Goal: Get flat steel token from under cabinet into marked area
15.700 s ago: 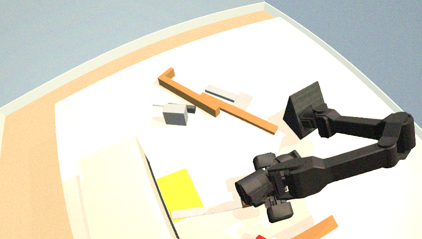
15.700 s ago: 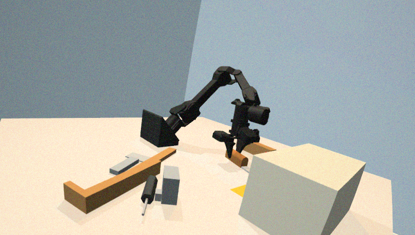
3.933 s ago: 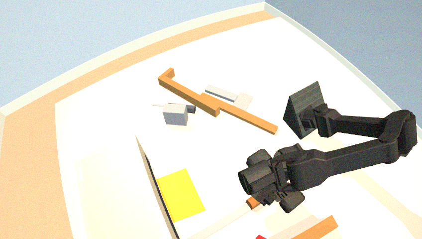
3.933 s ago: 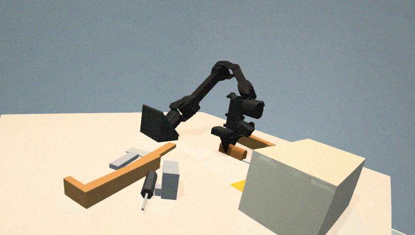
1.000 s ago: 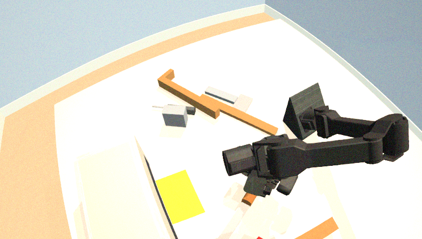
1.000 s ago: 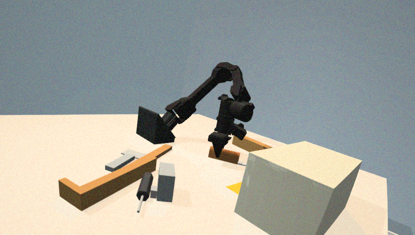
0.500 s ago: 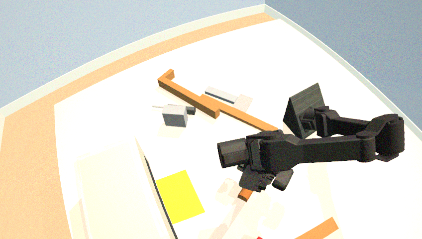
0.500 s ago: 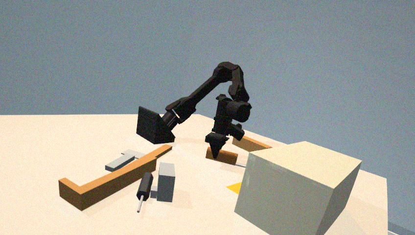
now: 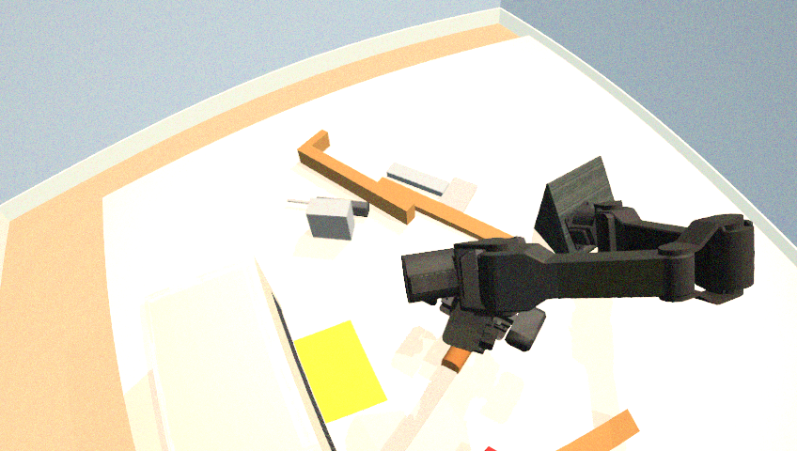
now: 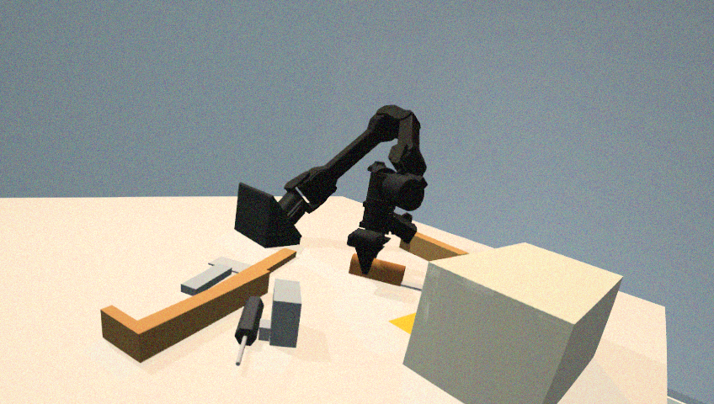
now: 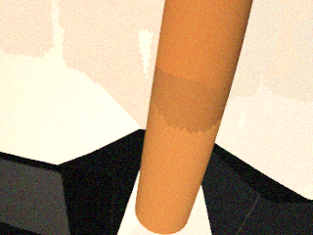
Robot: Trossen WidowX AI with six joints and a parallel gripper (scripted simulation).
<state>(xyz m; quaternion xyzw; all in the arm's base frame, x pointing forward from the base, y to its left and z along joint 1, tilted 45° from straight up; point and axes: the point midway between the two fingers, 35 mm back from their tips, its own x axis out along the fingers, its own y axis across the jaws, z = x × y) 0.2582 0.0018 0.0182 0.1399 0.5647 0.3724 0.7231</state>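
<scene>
The long orange bar lies 20 cm to the right of my gripper tip and 10 cm behind it. Also, from my gripper tip: red piece: 19 cm to the left, 12 cm ahead, 1 cm above; small grey cube: 33 cm to the right, 7 cm ahead; grey block: 30 cm to the right, 8 cm ahead, 2 cm above.
</scene>
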